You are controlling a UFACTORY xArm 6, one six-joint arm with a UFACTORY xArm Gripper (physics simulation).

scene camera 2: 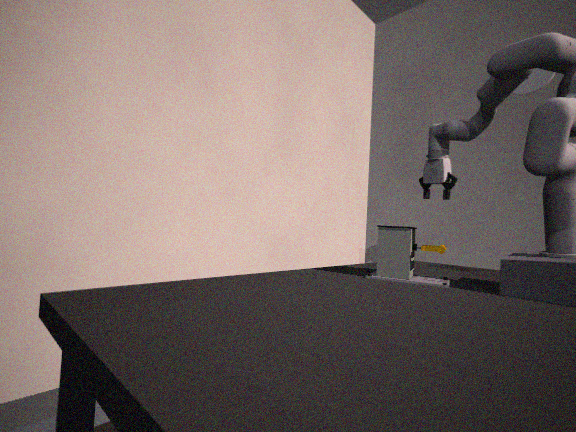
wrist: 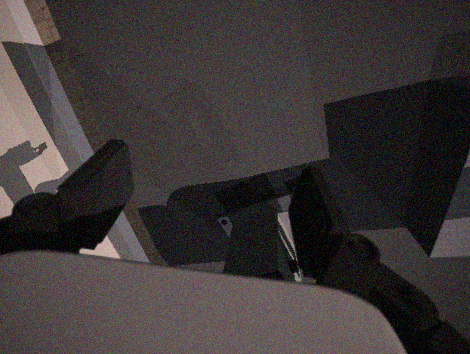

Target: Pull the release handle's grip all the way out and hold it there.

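Note:
The release handle's yellow grip (scene camera 2: 433, 248) sticks out to the right from the upper part of a pale grey upright housing (scene camera 2: 395, 252), on a short dark stem. The housing stands on a thin light base plate (scene camera 2: 434, 282). My gripper (scene camera 2: 436, 196) (wrist: 214, 177) is open and empty, pointing down, clearly above the grip's height and apart from it. In the wrist view, a dark boxy shape, which looks like the housing (wrist: 252, 240), shows low between the fingers, with a pale strip beside the right finger. The yellow grip does not show in the wrist view.
The dark table (scene camera 2: 300, 350) (wrist: 200, 75) carries the handle unit. The robot's grey base block (scene camera 2: 535, 280) stands right of the unit. A pale wall (scene camera 2: 200, 150) rises behind the table at the left. Dark shadows lie on the table in the wrist view.

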